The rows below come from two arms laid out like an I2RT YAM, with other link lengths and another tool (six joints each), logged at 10 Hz.
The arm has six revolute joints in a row. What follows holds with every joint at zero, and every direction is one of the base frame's.
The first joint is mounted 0.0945 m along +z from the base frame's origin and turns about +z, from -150 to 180 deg.
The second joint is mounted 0.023 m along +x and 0.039 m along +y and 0.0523 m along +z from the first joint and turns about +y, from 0 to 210 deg.
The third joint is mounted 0.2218 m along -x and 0.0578 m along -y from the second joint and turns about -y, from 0 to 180 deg.
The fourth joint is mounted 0.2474 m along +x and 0.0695 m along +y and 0.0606 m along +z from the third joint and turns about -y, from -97 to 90 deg.
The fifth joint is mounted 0.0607 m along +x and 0.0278 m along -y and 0.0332 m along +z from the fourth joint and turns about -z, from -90 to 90 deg.
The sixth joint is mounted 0.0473 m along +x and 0.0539 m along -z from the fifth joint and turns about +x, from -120 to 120 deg.
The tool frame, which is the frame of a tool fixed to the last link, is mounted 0.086 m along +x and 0.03 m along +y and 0.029 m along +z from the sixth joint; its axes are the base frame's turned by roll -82, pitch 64.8 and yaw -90 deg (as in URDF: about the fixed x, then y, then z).
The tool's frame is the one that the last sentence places.
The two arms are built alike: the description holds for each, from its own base.
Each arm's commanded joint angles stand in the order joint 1, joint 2, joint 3, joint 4, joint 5, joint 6.
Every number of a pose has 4 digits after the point. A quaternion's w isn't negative.
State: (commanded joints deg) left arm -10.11 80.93 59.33 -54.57 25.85 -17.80; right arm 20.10 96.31 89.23 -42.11 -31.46 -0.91
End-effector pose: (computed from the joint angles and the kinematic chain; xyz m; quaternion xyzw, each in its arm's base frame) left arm 0.2806 -0.0516 0.1393 -0.2471 0.9158 -0.3157 0.0230; right arm 0.3442 0.2521 0.2820 -0.4156 0.8072 0.1803 0.3784
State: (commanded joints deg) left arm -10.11 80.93 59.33 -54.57 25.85 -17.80; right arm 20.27 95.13 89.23 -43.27 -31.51 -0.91
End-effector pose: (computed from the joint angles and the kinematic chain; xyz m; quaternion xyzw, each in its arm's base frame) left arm 0.2806 -0.0516 0.1393 -0.2471 0.9158 -0.3157 0.0230; right arm 0.3385 0.2514 0.2878 -0.4169 0.8064 0.1812 0.3782
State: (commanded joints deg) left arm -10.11 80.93 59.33 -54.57 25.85 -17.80; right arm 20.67 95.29 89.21 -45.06 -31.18 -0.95
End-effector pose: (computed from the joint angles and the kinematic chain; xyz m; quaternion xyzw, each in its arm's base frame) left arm 0.2806 -0.0516 0.1393 -0.2471 0.9158 -0.3157 0.0230; right arm 0.3342 0.2522 0.2828 -0.4187 0.8127 0.1816 0.3623
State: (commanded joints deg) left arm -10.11 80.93 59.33 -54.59 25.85 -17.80; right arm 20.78 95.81 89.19 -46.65 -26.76 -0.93
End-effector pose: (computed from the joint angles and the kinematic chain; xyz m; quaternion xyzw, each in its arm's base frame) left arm 0.2805 -0.0516 0.1393 -0.2471 0.9158 -0.3157 0.0228; right arm 0.3384 0.2462 0.2708 -0.4113 0.8303 0.1475 0.3460
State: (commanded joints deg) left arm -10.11 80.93 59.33 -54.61 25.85 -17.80; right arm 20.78 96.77 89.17 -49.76 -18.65 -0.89
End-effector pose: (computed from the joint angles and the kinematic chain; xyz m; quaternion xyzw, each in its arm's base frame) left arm 0.2804 -0.0516 0.1393 -0.2472 0.9158 -0.3156 0.0227; right arm 0.3448 0.2318 0.2494 -0.3976 0.8587 0.0828 0.3127
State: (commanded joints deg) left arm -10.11 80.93 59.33 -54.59 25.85 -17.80; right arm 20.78 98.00 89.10 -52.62 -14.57 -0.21
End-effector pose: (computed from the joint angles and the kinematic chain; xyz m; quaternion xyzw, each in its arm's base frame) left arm 0.2805 -0.0516 0.1393 -0.2471 0.9158 -0.3157 0.0228; right arm 0.3452 0.2225 0.2318 -0.3875 0.8779 0.0518 0.2765
